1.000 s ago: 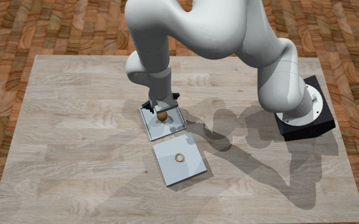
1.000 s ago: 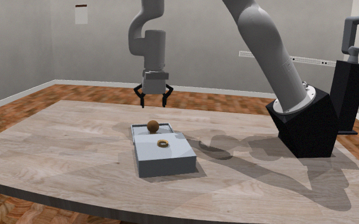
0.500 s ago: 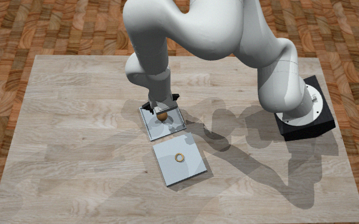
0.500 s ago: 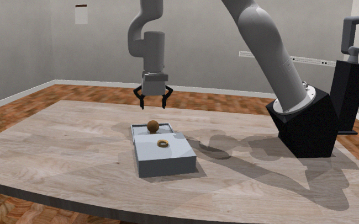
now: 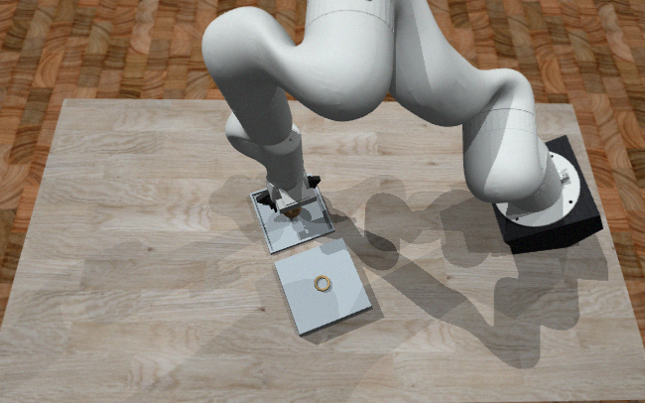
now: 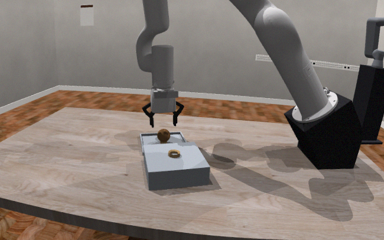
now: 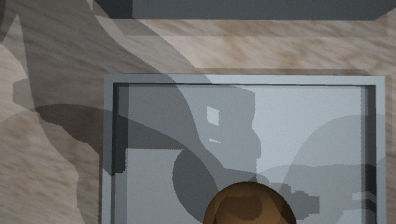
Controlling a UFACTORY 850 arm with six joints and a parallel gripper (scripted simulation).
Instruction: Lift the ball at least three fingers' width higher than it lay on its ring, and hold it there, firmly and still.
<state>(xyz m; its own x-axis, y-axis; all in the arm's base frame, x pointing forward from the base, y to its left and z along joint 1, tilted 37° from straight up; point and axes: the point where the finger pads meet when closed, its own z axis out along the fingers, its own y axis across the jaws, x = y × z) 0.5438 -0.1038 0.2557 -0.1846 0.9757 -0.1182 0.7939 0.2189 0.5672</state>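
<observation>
My hand is 5 cm above the brown ball. From my hand the other things lie so: grey block (23 cm to the left, 5 cm behind, 4 cm below); then shallow grey tray (9 cm below).
</observation>
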